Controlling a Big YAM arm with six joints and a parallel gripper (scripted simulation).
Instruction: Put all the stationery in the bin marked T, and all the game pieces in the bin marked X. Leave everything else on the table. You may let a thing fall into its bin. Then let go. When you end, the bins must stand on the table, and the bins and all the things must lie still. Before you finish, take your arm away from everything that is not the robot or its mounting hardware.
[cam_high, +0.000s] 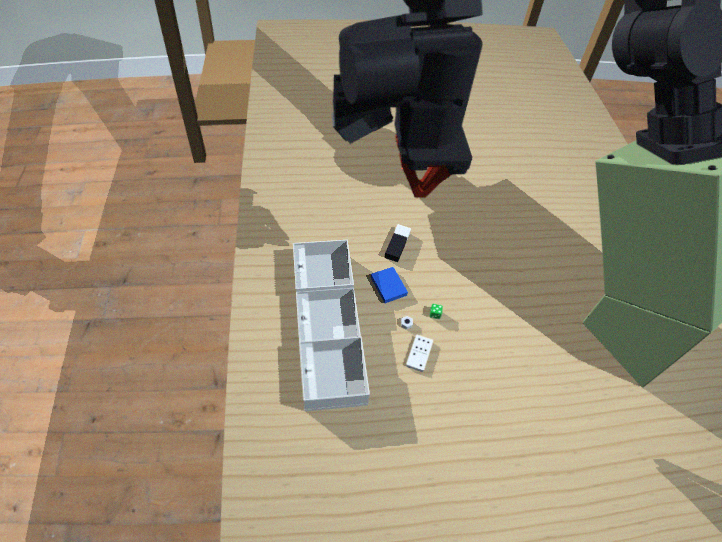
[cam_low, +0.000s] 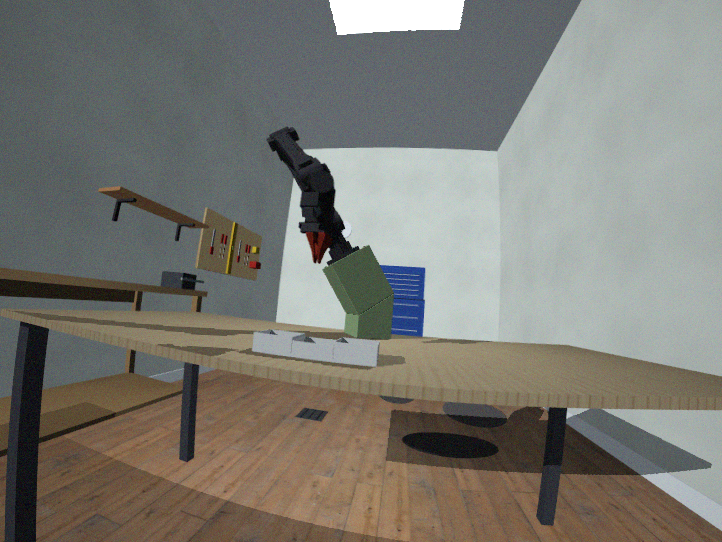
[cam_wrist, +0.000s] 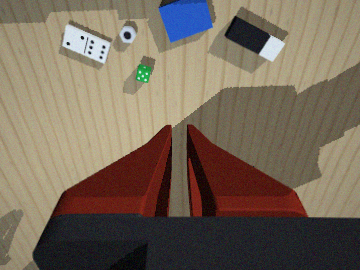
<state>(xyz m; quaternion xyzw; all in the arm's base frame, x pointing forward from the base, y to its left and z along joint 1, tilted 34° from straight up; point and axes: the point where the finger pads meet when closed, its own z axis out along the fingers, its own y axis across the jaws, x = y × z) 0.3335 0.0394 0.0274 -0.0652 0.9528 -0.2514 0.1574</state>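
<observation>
The grey bin tray lies 20 cm below my hand, 11 cm ahead of it and 6 cm to the left of it. Also, from my hand: hex nut 22 cm below, 6 cm to the left, 1 cm behind; flat blue block 21 cm below, 2 cm ahead, 1 cm to the right; green die 21 cm below, 5 cm behind, 4 cm to the left.
</observation>
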